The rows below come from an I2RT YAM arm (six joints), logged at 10 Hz.
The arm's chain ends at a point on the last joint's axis. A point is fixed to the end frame.
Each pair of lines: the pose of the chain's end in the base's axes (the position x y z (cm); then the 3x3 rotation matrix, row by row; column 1 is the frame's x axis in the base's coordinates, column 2 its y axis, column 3 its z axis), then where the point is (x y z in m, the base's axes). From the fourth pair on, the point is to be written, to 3 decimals.
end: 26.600 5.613 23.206; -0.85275 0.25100 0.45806; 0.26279 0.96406 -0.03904; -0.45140 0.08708 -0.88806
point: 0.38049 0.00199 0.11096
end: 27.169 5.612 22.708; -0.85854 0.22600 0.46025; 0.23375 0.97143 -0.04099; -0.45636 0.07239 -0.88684
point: 0.38772 0.00308 0.10697
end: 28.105 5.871 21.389; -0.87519 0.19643 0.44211; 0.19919 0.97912 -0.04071; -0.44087 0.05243 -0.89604
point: 0.39610 0.00743 0.09208
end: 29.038 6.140 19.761; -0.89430 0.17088 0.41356; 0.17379 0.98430 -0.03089; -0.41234 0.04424 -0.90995
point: 0.403 0.013 0.072
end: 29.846 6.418 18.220; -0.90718 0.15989 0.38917; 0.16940 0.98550 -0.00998; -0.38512 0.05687 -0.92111
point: 0.408 0.019 0.053
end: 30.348 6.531 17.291; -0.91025 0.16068 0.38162; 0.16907 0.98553 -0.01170; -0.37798 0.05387 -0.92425
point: 0.412 0.020 0.043
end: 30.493 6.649 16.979; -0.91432 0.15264 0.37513; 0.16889 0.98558 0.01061; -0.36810 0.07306 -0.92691
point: 0.413 0.025 0.038
